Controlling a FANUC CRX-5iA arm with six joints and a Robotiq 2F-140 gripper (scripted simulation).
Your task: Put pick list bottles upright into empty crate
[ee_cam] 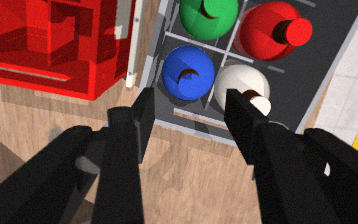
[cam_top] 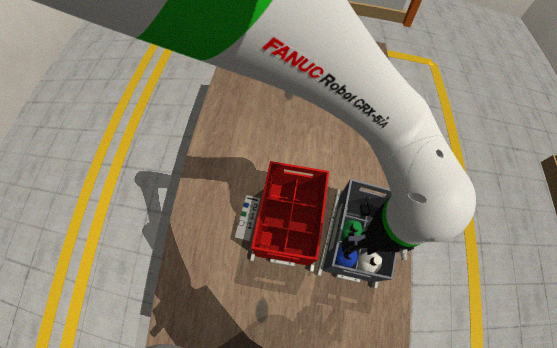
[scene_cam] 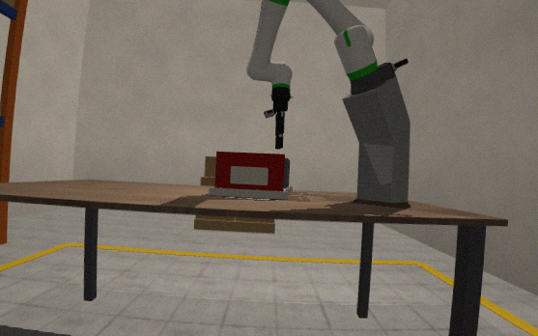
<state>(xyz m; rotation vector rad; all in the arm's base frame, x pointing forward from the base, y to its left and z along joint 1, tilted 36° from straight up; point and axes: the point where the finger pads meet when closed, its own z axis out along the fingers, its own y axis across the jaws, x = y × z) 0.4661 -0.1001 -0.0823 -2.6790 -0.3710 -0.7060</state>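
The white-label bottle lies 17 cm below my hand, 9 cm to the right of it and 1 cm ahead of it. Round my hand: grey crate 17 cm below, 9 cm ahead, 4 cm to the right; green-label bottle 17 cm below, 9 cm ahead, 1 cm to the left; red-label bottle 17 cm below, 9 cm ahead, 8 cm to the right.
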